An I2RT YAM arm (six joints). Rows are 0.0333 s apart.
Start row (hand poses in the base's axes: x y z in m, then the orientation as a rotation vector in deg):
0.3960, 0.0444, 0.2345, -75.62, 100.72, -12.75
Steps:
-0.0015, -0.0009, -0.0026, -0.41, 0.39, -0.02
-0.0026, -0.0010, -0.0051, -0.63, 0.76, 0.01
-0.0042, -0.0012, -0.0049, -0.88, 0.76, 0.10
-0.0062, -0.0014, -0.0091, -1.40, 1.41, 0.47
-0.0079, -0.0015, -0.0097, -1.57, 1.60, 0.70
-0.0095, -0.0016, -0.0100, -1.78, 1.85, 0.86
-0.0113, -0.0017, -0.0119, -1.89, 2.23, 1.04
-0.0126, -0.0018, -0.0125, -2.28, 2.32, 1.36
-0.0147, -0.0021, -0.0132, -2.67, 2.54, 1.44
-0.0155, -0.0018, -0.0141, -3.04, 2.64, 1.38
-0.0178, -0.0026, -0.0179, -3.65, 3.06, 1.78
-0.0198, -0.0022, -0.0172, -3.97, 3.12, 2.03
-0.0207, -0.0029, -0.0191, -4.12, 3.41, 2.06
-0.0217, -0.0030, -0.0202, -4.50, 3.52, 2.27
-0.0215, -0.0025, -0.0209, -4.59, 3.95, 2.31
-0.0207, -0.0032, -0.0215, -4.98, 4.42, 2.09
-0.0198, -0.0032, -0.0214, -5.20, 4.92, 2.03
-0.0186, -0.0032, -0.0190, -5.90, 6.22, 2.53
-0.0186, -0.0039, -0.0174, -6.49, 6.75, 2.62
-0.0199, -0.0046, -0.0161, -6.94, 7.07, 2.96
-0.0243, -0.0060, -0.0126, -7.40, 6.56, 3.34
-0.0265, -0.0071, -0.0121, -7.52, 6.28, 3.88
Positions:
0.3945, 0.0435, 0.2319, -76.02, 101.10, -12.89
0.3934, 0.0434, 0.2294, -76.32, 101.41, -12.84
0.3918, 0.0432, 0.2296, -76.58, 101.37, -13.02
0.3898, 0.0430, 0.2254, -77.48, 101.71, -12.87
0.3881, 0.0429, 0.2248, -77.86, 101.72, -12.78
0.3865, 0.0428, 0.2245, -78.23, 101.84, -12.72
0.3847, 0.0427, 0.2226, -78.58, 102.04, -12.48
0.3834, 0.0426, 0.2220, -79.17, 101.92, -12.60
0.3813, 0.0423, 0.2213, -79.59, 102.08, -12.77
0.3805, 0.0426, 0.2204, -79.84, 102.24, -13.08
0.3782, 0.0418, 0.2166, -80.75, 102.36, -13.14
0.3762, 0.0422, 0.2173, -81.22, 102.26, -13.26
0.3753, 0.0415, 0.2154, -81.45, 102.49, -13.19
0.3743, 0.0414, 0.2143, -81.94, 102.46, -13.35
0.3745, 0.0419, 0.2136, -82.18, 102.80, -13.14
0.3753, 0.0412, 0.2130, -82.43, 103.38, -13.33
0.3762, 0.0412, 0.2131, -82.70, 103.86, -13.24
0.3774, 0.0412, 0.2155, -84.07, 104.64, -12.76
0.3774, 0.0405, 0.2171, -84.75, 105.07, -12.92
0.3761, 0.0398, 0.2184, -85.48, 105.12, -12.93
0.3717, 0.0384, 0.2219, -85.97, 104.44, -13.47
0.3695, 0.0373, 0.2224, -86.43, 103.81, -13.45

